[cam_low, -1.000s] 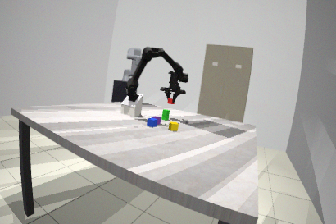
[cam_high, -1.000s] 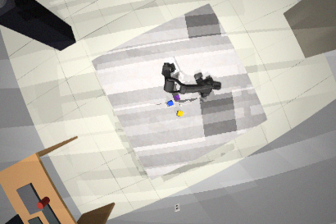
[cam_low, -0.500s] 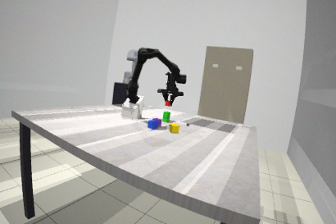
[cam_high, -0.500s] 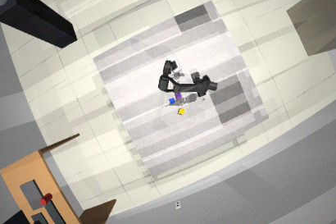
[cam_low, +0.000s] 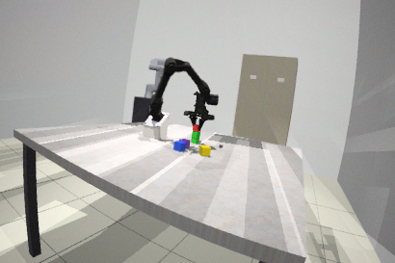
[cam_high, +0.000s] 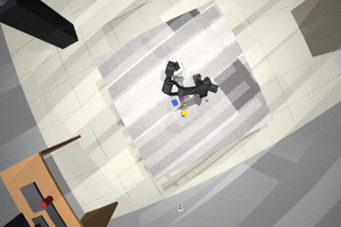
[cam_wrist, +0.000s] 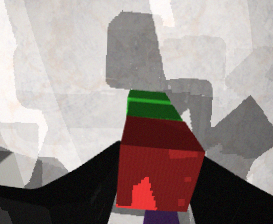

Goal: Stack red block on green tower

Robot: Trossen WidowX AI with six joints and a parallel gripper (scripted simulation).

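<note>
Right now my gripper tip is 10 mm below the red block. Also, from my gripper tip: purple block 30 mm ahead, 160 mm to the right, 60 mm below; then blue block 50 mm ahead, 230 mm to the right, 60 mm below; then yellow block 170 mm ahead, 190 mm to the right, 60 mm below.
</note>
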